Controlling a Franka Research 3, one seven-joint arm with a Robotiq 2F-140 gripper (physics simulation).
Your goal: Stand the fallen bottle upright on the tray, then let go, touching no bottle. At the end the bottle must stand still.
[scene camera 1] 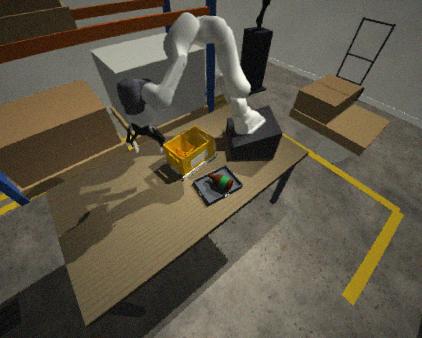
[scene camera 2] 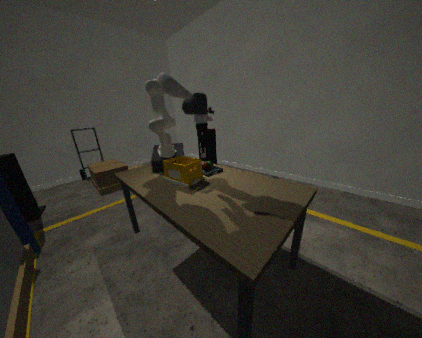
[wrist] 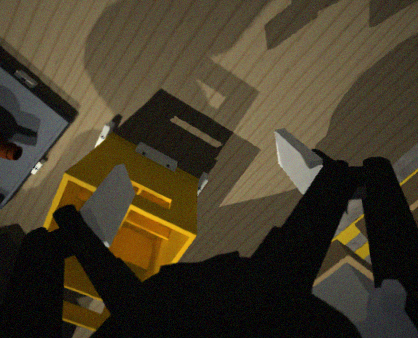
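Note:
A brown bottle [scene camera 1: 222,182] [wrist: 10,151] with a green band lies on its side on the dark tray [scene camera 1: 205,192] [wrist: 47,120]. In scene camera 1 its neck points up-left, towards the yellow crate. In the wrist view its neck shows at the left edge and the rest is dark or cut off. In scene camera 2 the bottle is small and partly hidden by the crate. My gripper [scene camera 1: 149,145] [wrist: 202,163] is open and empty, high above the table, on the far side of the crate from the bottle and well apart from it.
The yellow crate [scene camera 1: 179,162] [scene camera 2: 181,170] [wrist: 100,155] stands beside the tray, with orange-brown contents or dividers inside. The black robot base [scene camera 1: 255,142] stands at the table's end behind the tray. Large cardboard boxes [scene camera 1: 55,130] and rack beams are beyond the table's far edge.

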